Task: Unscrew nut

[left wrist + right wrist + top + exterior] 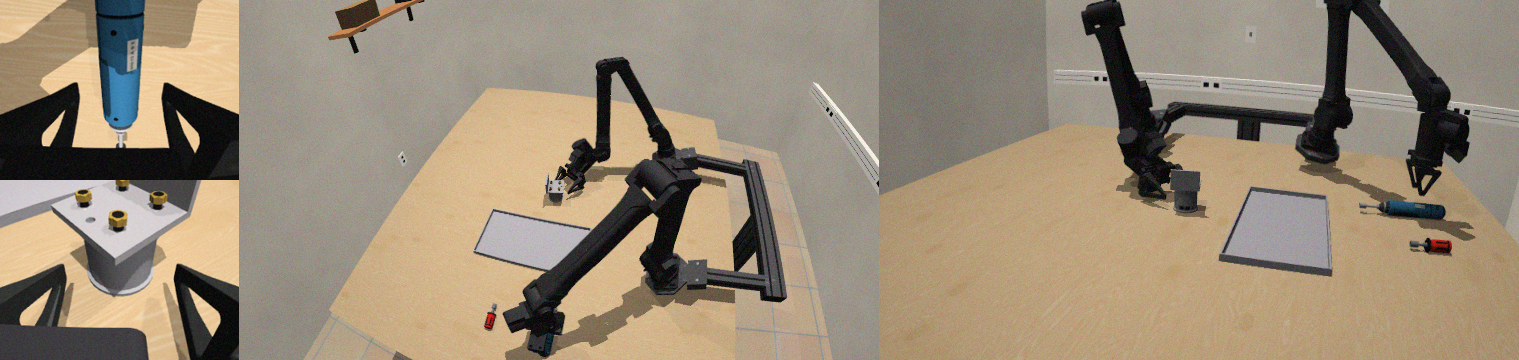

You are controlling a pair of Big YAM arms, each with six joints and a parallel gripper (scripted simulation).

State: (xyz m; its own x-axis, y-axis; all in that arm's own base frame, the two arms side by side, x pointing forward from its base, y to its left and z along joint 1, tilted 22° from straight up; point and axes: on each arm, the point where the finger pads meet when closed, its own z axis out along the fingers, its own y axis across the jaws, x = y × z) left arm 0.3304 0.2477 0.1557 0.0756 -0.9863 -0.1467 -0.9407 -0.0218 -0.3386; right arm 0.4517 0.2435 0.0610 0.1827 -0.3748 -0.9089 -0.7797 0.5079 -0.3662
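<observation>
The grey bracket is 20 mm ahead of my right hand, 30 mm to the left of it and 40 mm above it. From my right hand the other things lie so: shallow grey tray 60 mm ahead, 280 mm to the left, 30 mm below; then small red-handled screwdriver 110 mm ahead, 620 mm to the left, 20 mm below.
</observation>
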